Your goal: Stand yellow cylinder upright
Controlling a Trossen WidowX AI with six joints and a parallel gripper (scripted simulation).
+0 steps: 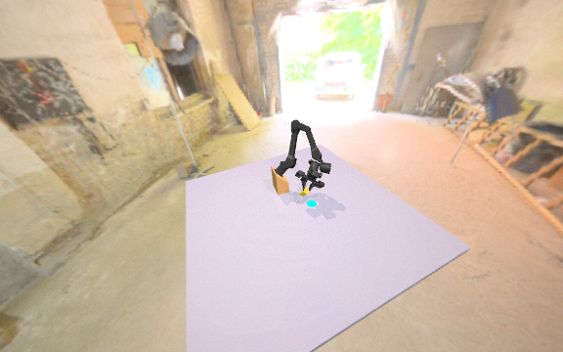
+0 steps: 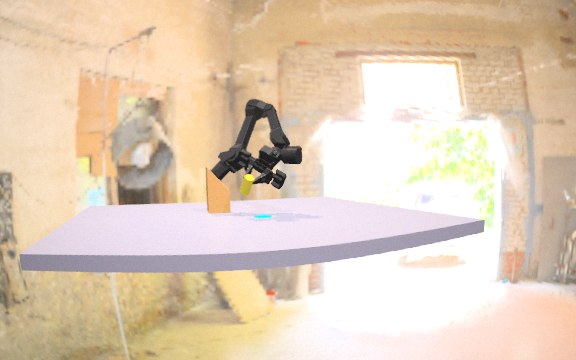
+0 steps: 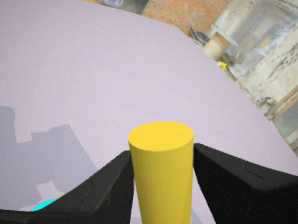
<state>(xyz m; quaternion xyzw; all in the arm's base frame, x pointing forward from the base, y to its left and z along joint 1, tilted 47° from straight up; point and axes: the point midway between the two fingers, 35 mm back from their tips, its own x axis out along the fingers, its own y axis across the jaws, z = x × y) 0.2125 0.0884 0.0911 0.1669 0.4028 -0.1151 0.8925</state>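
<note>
The cyan circle is 13 cm below my gripper tip, 5 cm to the left of it and 1 cm behind it. Round my gripper tip: yellow cylinder 2 cm below, 1 cm behind.
</note>
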